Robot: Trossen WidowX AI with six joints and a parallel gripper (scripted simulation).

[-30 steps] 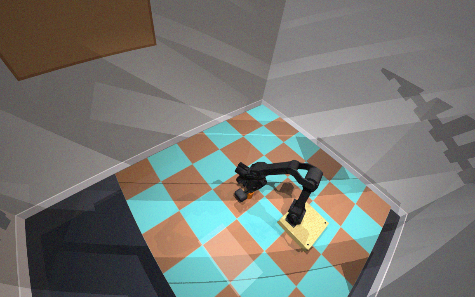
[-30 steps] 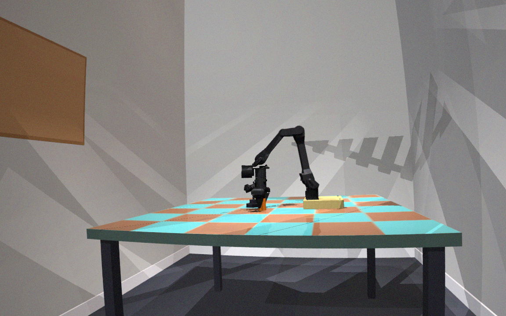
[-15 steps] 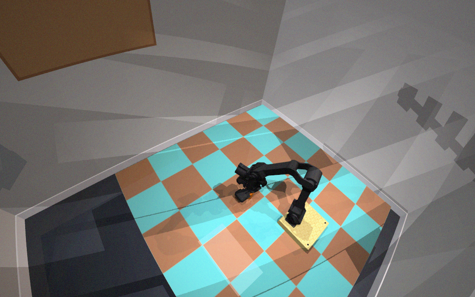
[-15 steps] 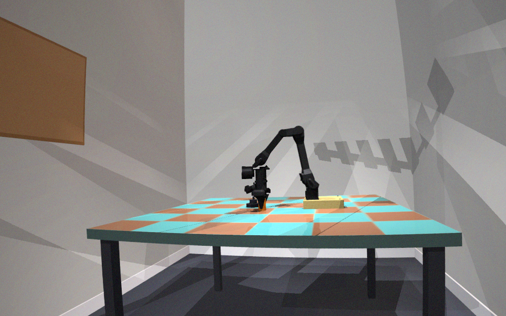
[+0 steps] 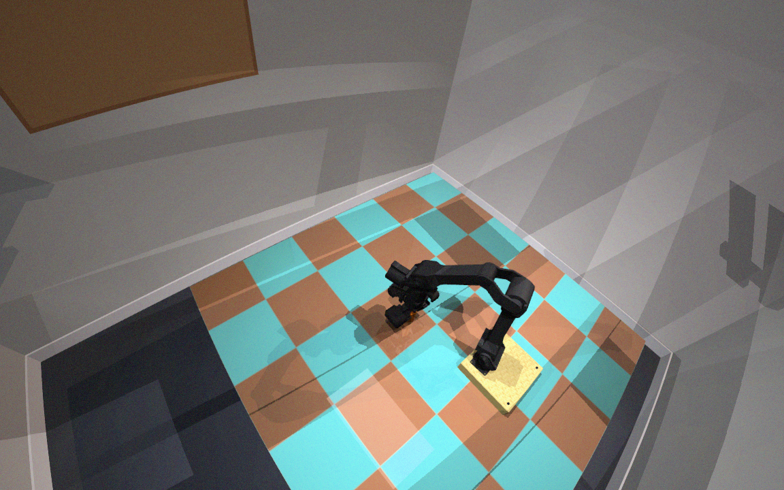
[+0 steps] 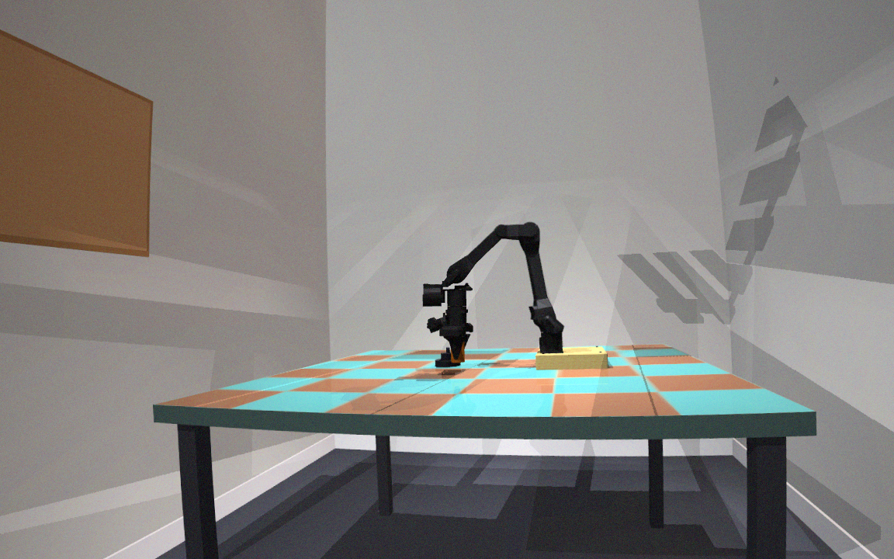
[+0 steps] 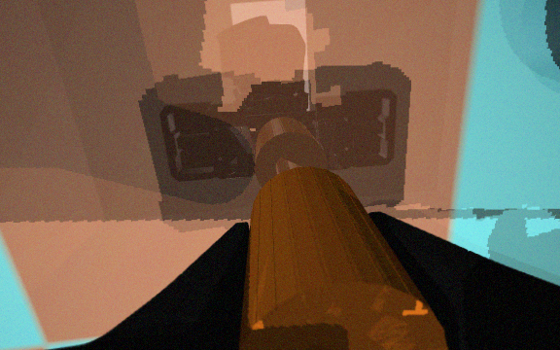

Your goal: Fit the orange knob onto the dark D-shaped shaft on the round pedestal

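Now: the dark round pedestal 15 cm to the right of my gripper tip, 6 cm ahead of it and 1 cm below it. Also, from my gripper tip: orange knob 2 cm above.
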